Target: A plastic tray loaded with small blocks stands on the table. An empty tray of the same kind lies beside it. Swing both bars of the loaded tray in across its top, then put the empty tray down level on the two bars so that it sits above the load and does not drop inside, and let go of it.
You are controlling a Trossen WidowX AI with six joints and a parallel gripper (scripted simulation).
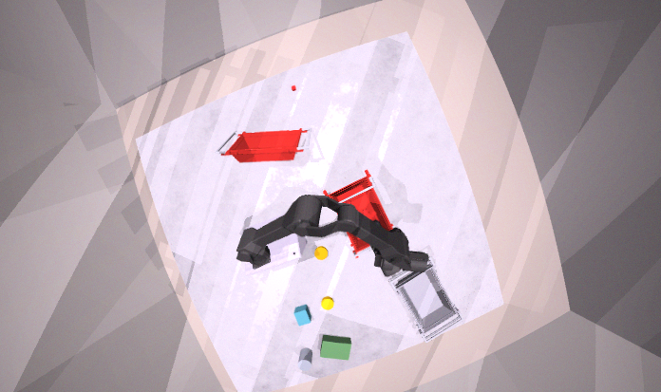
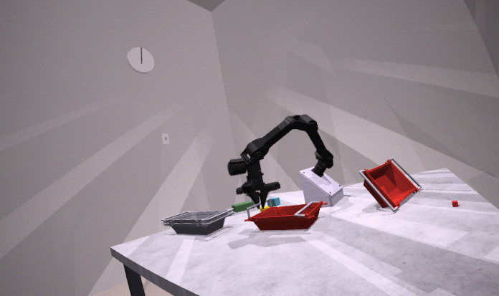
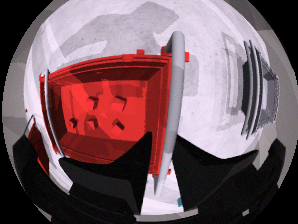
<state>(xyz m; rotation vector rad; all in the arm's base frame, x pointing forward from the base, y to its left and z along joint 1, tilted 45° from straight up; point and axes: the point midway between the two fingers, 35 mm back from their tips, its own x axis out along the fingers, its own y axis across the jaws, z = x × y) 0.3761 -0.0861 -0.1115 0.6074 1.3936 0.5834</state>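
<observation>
Now: the red tray 200 mm behind my gripper tip and 510 mm to the left of it. Round my gripper tip: green block (340 mm behind, 370 mm to the right, 50 mm below); then grey cylinder (470 mm behind, 360 mm to the right, 40 mm below); then blue cube (390 mm behind, 170 mm to the right, 50 mm below).
</observation>
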